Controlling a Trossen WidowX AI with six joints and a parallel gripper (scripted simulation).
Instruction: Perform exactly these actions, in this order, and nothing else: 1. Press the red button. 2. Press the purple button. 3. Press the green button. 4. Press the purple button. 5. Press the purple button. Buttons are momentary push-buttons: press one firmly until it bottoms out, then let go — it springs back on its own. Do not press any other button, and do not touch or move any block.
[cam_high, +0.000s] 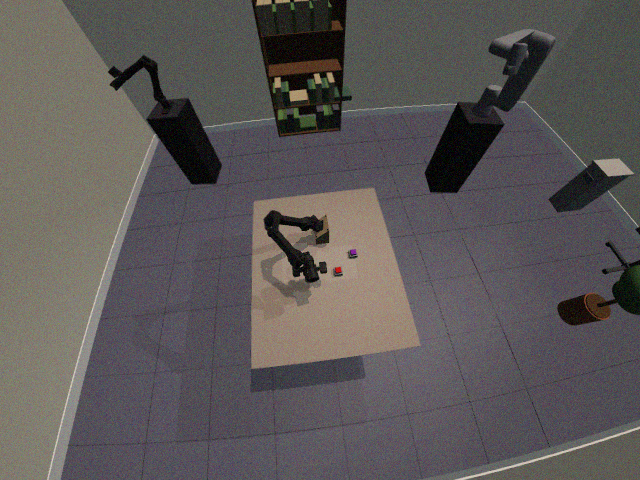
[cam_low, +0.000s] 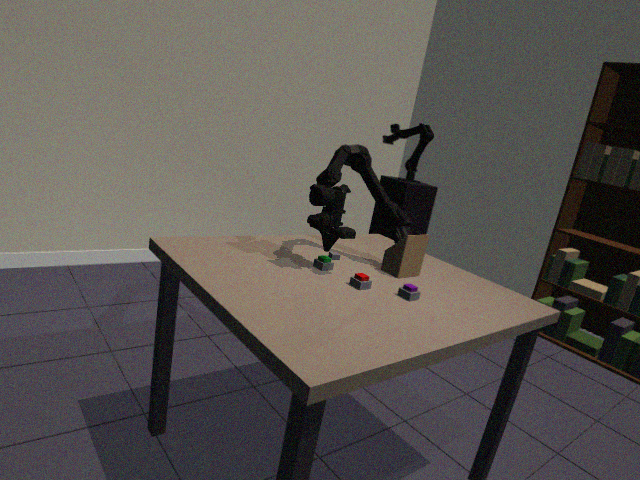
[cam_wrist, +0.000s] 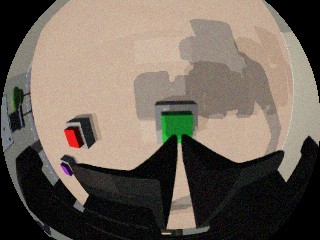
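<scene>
Right now the green button is 30 mm below my gripper tip. The rest, counted from my gripper tip: small grey block 110 mm behind, 100 mm to the right, 50 mm below; then purple button 260 mm to the left, 160 mm behind, 30 mm below; then red button 160 mm to the left, 40 mm behind, 30 mm below.
</scene>
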